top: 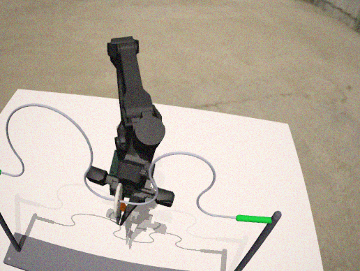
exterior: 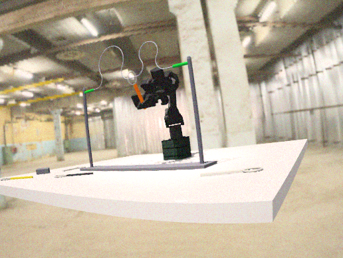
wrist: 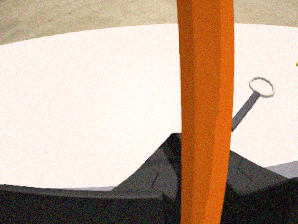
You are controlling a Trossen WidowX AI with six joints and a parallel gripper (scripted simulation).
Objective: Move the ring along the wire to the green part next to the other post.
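The orange-handled ring lies 90 mm above my gripper tip, 10 mm to the left of it and 10 mm ahead of it. Also, from my gripper tip: grey block 520 mm to the right, 240 mm below, 230 mm ahead; pale ring tool 490 mm to the left, 240 mm below, 170 mm ahead; yellow-handled ring tool 460 mm to the right, 440 mm ahead, 240 mm below.
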